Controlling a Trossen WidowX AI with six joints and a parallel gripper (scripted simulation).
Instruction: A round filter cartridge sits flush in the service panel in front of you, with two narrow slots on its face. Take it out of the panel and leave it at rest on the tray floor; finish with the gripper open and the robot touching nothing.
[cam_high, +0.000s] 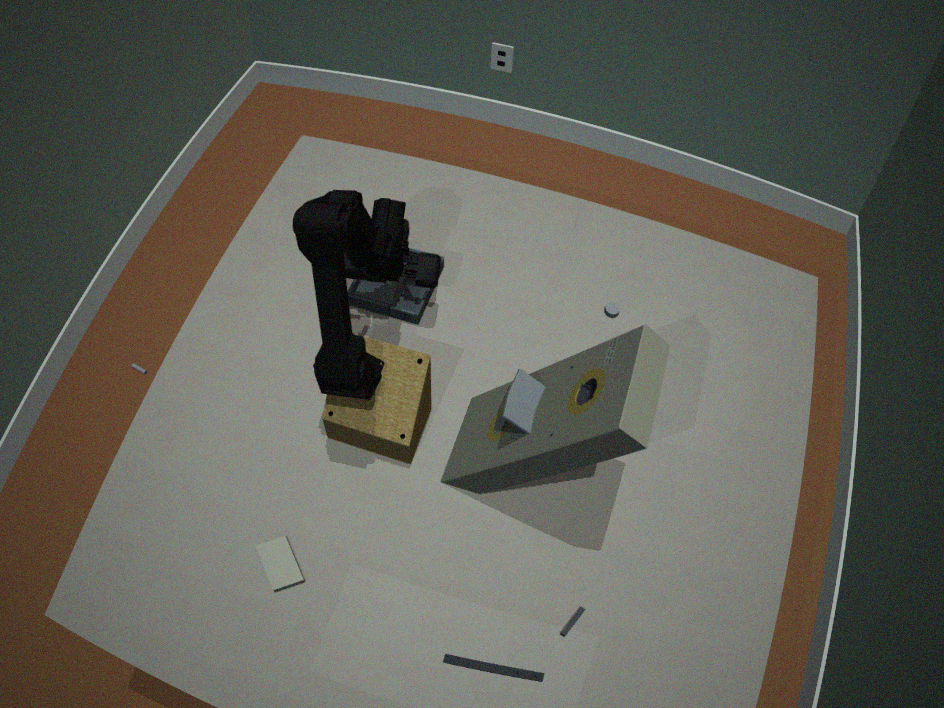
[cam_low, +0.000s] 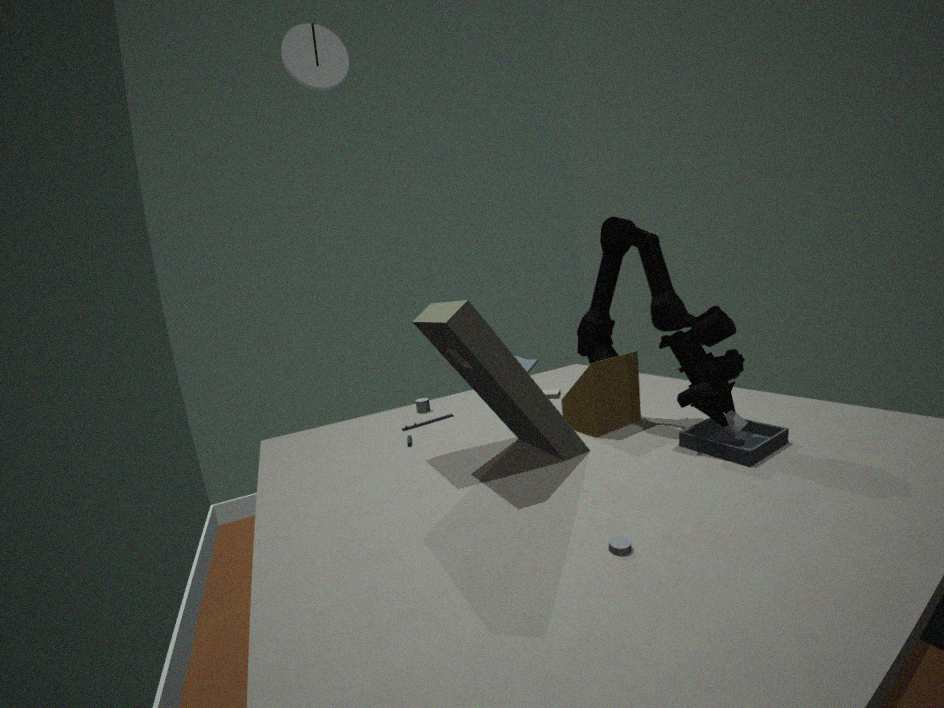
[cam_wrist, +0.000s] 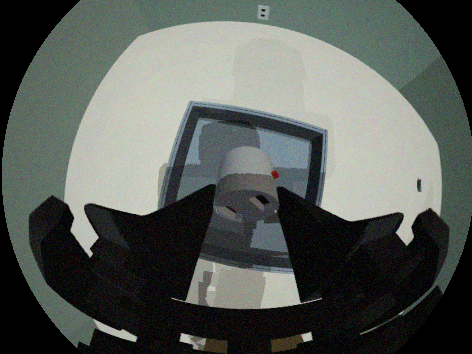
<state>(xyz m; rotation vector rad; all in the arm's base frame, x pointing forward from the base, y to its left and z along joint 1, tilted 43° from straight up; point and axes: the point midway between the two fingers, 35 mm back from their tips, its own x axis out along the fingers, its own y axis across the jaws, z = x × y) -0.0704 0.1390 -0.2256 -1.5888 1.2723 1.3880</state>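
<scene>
The round filter cartridge is right at my gripper tip. From my gripper tip the other things lie so: blue-grey tray 4 cm below; white block 9 cm ahead, 62 cm to the right, 4 cm below; short dark bar 58 cm ahead, 49 cm to the right, 4 cm below.
</scene>
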